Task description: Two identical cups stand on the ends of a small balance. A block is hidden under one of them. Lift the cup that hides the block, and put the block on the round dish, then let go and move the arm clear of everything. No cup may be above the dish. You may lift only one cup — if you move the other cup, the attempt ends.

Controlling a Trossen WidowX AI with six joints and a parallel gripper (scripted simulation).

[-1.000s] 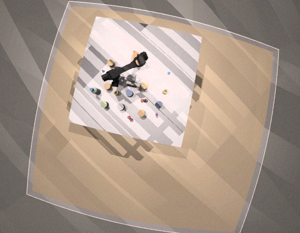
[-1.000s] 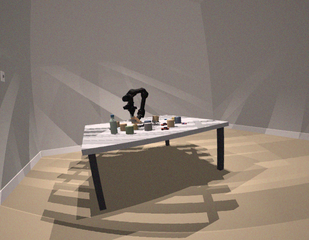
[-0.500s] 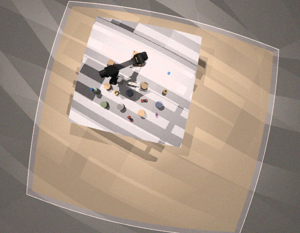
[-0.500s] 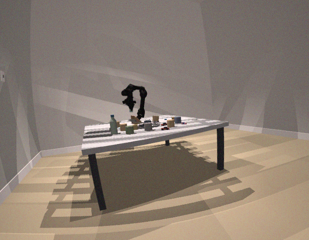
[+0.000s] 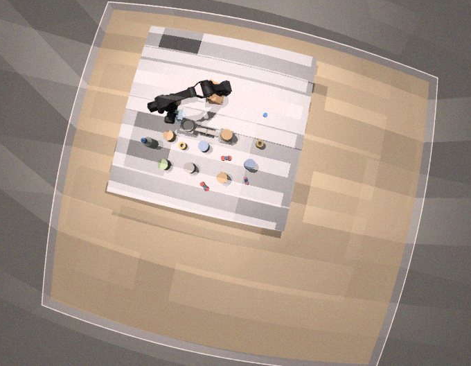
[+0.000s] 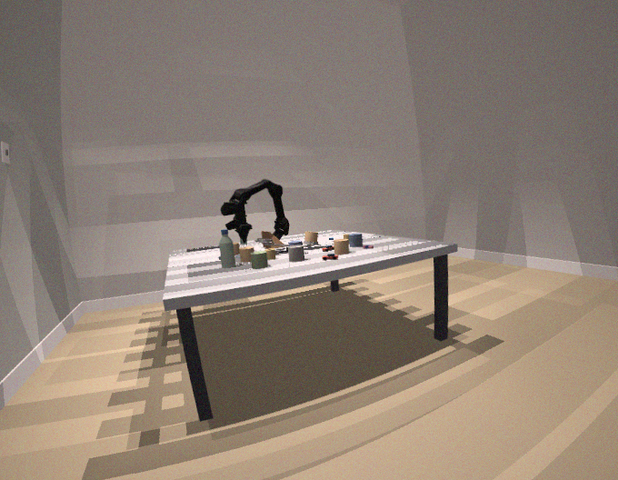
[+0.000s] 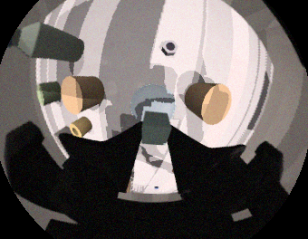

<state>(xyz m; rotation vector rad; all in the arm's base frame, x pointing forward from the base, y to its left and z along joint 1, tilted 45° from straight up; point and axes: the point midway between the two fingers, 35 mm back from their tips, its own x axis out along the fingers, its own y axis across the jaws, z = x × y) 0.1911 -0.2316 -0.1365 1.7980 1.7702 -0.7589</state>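
My gripper tip is now 70 mm above the pale blue round dish. The rest, counted from my gripper tip: grey cylinder: 360 mm ahead, 150 mm to the left, 40 mm below; then green bottle: 220 mm ahead, 150 mm to the right, 40 mm above; then small balance: 210 mm to the left, 100 mm ahead, 50 mm below.
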